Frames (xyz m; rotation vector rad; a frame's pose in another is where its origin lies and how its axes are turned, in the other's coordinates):
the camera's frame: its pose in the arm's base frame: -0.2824 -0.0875 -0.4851 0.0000 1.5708 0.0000
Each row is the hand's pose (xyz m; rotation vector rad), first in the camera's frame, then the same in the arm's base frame.
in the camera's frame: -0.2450 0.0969 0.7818 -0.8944 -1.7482 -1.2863
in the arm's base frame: 0.4994 0.0094 -0.2401 -1.3193 -0.4621 -0.2371
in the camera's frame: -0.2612 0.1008 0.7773 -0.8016 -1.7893 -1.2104
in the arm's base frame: 0.4949 0.0133 -0.2239 -1.2149 -0.4612 -0.2468
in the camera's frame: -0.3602 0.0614 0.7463 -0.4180 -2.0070 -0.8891
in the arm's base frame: 0.4639 -0.0261 -0.1249 -0.7747 -0.5440 -0.2792
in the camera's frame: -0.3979 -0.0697 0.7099 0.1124 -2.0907 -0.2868
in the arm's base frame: 0.4275 -0.1572 -0.0872 -0.1031 -0.5303 -0.2360
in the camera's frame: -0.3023 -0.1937 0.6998 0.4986 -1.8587 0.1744
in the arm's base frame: 0.4174 -0.2812 -0.1828 0.4105 -0.3193 -0.1977
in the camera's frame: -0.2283 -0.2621 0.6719 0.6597 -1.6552 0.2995
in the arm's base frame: 0.3895 -0.3496 -0.2568 0.6004 -0.1449 -0.2255
